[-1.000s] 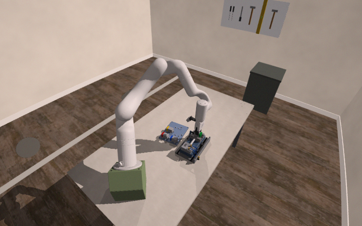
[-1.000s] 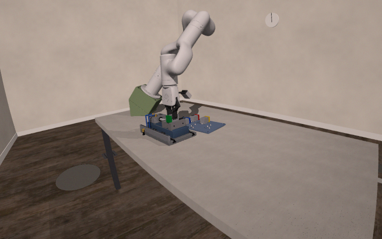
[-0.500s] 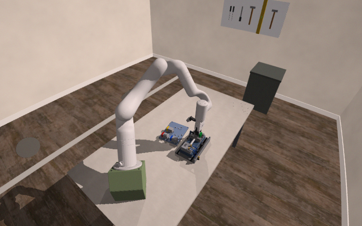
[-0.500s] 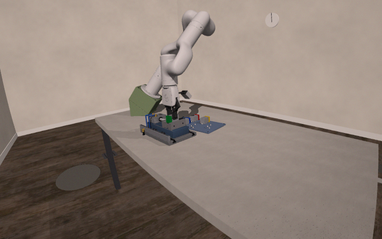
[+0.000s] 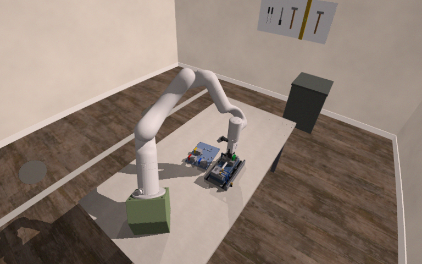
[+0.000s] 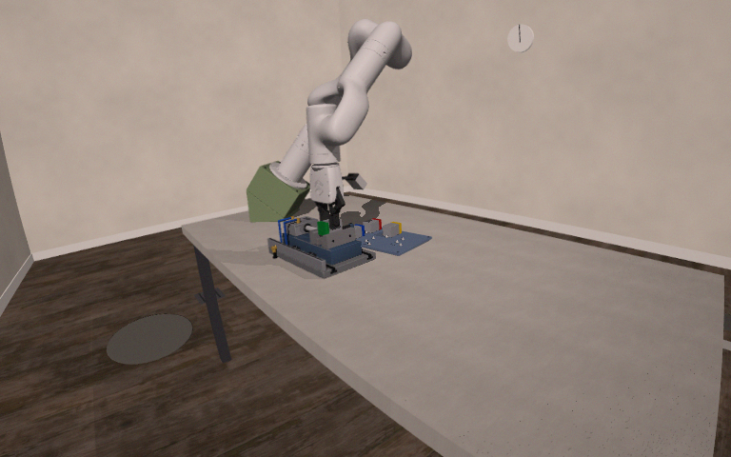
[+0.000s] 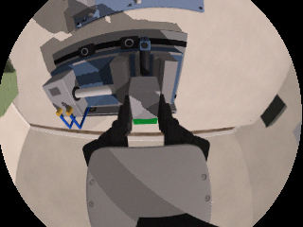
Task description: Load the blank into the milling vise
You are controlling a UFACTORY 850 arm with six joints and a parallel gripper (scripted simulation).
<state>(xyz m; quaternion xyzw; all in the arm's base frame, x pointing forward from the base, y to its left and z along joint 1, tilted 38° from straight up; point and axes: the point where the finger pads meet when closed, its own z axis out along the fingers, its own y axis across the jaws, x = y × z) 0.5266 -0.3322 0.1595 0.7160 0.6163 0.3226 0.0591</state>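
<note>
Right now my hand is 20 mm above the green-ended blank. Round my hand: jaw block: 30 mm ahead, 50 mm below; pale rod: 80 mm behind, 10 mm to the left, 50 mm below; blue-ended blank: 100 mm behind, 180 mm to the left, 100 mm below.
</note>
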